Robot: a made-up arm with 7 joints. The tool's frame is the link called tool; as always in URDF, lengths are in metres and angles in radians.
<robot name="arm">
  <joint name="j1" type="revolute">
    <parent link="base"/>
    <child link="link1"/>
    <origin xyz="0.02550 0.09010 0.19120" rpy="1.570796 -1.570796 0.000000"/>
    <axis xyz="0 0 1"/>
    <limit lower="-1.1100" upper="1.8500"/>
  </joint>
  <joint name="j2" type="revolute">
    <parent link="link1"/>
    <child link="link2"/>
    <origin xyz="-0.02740 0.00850 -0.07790" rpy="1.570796 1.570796 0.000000"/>
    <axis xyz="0 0 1"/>
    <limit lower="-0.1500" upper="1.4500"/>
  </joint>
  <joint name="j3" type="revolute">
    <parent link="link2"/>
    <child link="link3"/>
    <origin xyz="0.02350 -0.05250 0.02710" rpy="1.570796 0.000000 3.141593"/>
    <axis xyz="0 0 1"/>
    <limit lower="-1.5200" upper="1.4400"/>
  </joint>
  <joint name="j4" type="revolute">
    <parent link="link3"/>
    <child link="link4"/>
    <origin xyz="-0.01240 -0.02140 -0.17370" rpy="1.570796 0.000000 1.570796"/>
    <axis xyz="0 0 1"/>
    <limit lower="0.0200" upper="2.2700"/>
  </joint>
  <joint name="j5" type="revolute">
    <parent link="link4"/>
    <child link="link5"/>
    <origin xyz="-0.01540 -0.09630 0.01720" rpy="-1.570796 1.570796 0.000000"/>
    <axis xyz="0 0 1"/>
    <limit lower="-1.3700" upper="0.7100"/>
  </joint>
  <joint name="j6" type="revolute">
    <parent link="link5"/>
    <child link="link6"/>
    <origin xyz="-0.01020 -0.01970 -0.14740" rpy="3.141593 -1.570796 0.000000"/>
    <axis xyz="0 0 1"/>
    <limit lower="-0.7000" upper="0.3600"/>
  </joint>
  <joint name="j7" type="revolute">
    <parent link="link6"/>
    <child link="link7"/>
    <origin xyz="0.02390 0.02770 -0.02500" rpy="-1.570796 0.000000 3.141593"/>
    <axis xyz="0 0 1"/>
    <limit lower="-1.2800" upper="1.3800"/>
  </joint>
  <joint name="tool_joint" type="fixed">
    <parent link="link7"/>
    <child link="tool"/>
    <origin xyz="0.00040 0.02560 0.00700" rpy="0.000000 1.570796 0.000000"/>
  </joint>
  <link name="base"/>
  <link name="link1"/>
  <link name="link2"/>
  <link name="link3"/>
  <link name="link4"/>
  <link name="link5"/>
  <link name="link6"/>
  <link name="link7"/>
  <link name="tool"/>
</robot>
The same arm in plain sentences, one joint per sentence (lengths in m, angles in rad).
The arm has seven revolute joints in a row. What follows holds with every joint at zero, and every direction is one of the base frame's. Joint 1 sits 0.0255 m along +x and 0.0901 m along +y and 0.1912 m along +z from the base frame's origin and turns about -y, from -1.1100 to 1.8500 rad. Joint 2 sits 0.0085 m along -x and 0.0779 m along +y and 0.0274 m along -z from joint 1 and turns about +x, from -0.1500 to 1.4500 rad. Joint 3 sits 0.0271 m along +x and 0.0235 m along +y and 0.0525 m along -z from joint 2 and turns about +z, from -1.5200 to 1.4400 rad. Joint 4 sits 0.0214 m along -x and 0.0124 m along +y and 0.1737 m along -z from joint 3 and turns about -y, from 0.0200 to 2.2700 rad. Joint 5 sits 0.0154 m along -x and 0.0172 m along -y and 0.0963 m along -z from joint 4 and turns about +z, from -1.3700 to 0.7100 rad. Joint 6 sits 0.0197 m along +x and 0.0102 m along -y and 0.1474 m along -z from joint 5 and turns about +y, from -0.7000 to 0.3600 rad. Joint 7 sits 0.0277 m along +x and 0.0250 m along -y and 0.0239 m along +z from joint 6 and turns about -x, from -1.2800 to 1.3800 rad. The tool frame, which is the frame that the pose is given for, sits 0.0070 m along -x and 0.0256 m along -y and 0.0004 m along -z from joint 7; its axes are the base frame's turned by roll -3.1416, pitch 0.0000 and yaw 0.0000 rad (as in URDF: about the fixed x, then y, then z).
